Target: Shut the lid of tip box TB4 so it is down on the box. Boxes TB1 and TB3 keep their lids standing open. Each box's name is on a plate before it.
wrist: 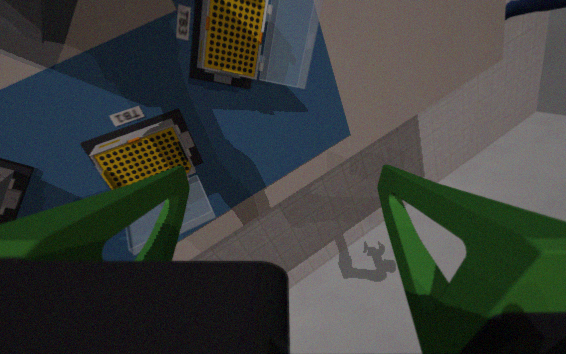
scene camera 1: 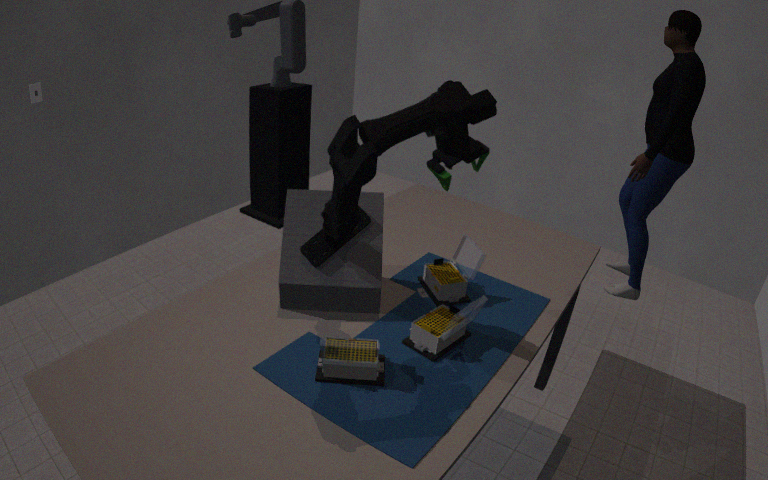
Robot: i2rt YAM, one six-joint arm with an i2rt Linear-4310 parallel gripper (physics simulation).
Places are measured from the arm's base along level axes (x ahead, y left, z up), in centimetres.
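Pixels of known places: gripper, between the fingertips: [wrist: 283, 176] [scene camera 1: 461, 180]; arm's base, origin of its link: [scene camera 1: 335, 235].
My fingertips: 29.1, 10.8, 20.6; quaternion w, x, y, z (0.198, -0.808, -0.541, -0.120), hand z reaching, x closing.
Observation:
For each thing: its top centre in the pictures, then the offset to it from my fingertips, as dx, dy, dz. Level surfaces: height alone.
- Box TB3, centre of its top: [wrist: 228, 28] [scene camera 1: 442, 271] -6.0, +9.2, -31.8
- Box TB1, centre of its top: [wrist: 143, 158] [scene camera 1: 437, 316] +3.8, -11.2, -31.8
- third box, centre of its top: [scene camera 1: 351, 344] -5.7, -33.3, -31.8
- blue mat, height of its surface: dz -38.4
- beige table, height of its surface: dz -38.7
My gripper [scene camera 1: 462, 178] [wrist: 283, 176] is open and empty, high above the table beyond the boxes. Box TB3 [scene camera 1: 445, 284] [wrist: 232, 37] is at the back of the mat, its clear lid [scene camera 1: 468, 257] [wrist: 290, 45] standing open. Box TB1 [scene camera 1: 431, 335] [wrist: 142, 156] is in the middle, its clear lid [scene camera 1: 471, 310] [wrist: 201, 201] also open; the left finger partly covers it in the wrist view. The third box [scene camera 1: 351, 369] [wrist: 7, 187], TB4 by elimination, is at the front left and cut off in the wrist view. Its plate is not readable and its clear lid is hard to make out.
The boxes stand on a blue mat [scene camera 1: 416, 435] [wrist: 280, 165] on a beige table [scene camera 1: 169, 390] [wrist: 410, 45]. The grey base block [scene camera 1: 331, 297] carries the arm. A person [scene camera 1: 673, 101] stands beyond the table edge. Another robot arm [scene camera 1: 292, 39] stands on a dark pedestal [scene camera 1: 277, 147].

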